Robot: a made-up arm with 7 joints. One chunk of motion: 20 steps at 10 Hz.
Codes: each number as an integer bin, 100 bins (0 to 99) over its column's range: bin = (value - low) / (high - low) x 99, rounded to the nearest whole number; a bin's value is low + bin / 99 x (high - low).
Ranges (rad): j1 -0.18..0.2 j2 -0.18..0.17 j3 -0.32..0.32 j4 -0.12..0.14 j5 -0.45..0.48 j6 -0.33..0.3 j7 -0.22..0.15
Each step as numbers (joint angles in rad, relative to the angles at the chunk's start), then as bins.
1 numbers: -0.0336 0.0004 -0.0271 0.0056 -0.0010 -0.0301 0.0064
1 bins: 38 51 45 48 48 47 61
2 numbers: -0.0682 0.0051 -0.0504 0.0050 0.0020 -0.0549 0.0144
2 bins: 29 52 42 48 48 43 63
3 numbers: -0.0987 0.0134 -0.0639 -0.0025 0.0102 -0.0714 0.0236
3 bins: 21 55 40 45 49 41 65
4 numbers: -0.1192 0.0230 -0.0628 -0.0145 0.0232 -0.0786 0.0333
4 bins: 16 57 40 40 50 40 68
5 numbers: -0.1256 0.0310 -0.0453 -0.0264 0.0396 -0.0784 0.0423
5 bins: 14 60 42 36 52 40 70
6 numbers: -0.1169 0.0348 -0.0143 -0.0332 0.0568 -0.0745 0.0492
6 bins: 16 61 47 33 54 40 72
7 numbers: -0.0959 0.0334 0.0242 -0.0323 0.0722 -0.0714 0.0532
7 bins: 22 60 53 33 56 41 73
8 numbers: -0.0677 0.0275 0.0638 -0.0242 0.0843 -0.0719 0.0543
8 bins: 29 59 59 36 57 41 73
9 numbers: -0.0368 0.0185 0.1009 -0.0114 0.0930 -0.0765 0.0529
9 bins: 37 56 65 41 58 40 73
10 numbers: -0.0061 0.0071 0.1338 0.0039 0.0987 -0.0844 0.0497
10 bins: 45 53 70 47 58 39 72
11 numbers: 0.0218 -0.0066 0.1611 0.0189 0.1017 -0.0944 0.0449
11 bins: 53 49 74 53 59 37 71
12 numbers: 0.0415 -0.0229 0.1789 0.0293 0.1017 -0.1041 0.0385
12 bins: 58 44 77 57 59 35 69
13 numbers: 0.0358 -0.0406 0.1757 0.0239 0.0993 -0.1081 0.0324
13 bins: 56 39 77 55 58 35 68
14 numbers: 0.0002 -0.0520 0.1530 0.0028 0.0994 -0.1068 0.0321
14 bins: 47 36 73 47 58 35 67
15 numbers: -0.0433 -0.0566 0.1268 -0.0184 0.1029 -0.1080 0.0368
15 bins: 36 35 69 39 59 35 69
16 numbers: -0.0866 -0.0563 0.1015 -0.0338 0.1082 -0.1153 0.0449
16 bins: 24 35 65 33 59 34 71
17 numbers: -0.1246 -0.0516 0.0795 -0.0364 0.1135 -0.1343 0.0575
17 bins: 14 36 62 32 60 31 74
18 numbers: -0.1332 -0.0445 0.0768 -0.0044 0.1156 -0.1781 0.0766
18 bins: 12 38 61 44 60 24 79
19 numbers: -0.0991 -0.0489 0.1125 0.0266 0.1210 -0.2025 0.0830
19 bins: 21 37 67 56 61 20 81
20 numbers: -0.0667 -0.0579 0.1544 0.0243 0.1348 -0.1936 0.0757
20 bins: 30 35 73 55 62 21 79
